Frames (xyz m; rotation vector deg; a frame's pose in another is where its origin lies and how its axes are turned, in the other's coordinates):
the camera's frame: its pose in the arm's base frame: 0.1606 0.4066 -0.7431 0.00 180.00 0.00
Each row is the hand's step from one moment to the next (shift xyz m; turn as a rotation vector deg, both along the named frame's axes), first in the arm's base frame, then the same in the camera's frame.
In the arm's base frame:
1: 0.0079 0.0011 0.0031 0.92 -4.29 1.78
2: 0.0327 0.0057 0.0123 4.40 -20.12 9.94
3: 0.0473 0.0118 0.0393 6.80 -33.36 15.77
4: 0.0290 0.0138 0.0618 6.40 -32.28 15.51
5: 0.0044 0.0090 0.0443 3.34 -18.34 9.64
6: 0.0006 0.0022 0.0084 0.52 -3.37 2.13
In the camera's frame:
1: -0.0079 0.0011 -0.0031 -0.92 -4.29 -1.78
2: -0.0327 0.0057 -0.0123 -4.40 -20.12 -9.94
3: -0.0473 0.0118 -0.0393 -6.80 -33.36 -15.77
4: -0.0290 0.0138 -0.0618 -6.40 -32.28 -15.51
5: -0.0044 0.0090 -0.0443 -3.34 -18.34 -9.64
6: -0.0006 0.0022 -0.0084 -0.52 -3.37 -2.13

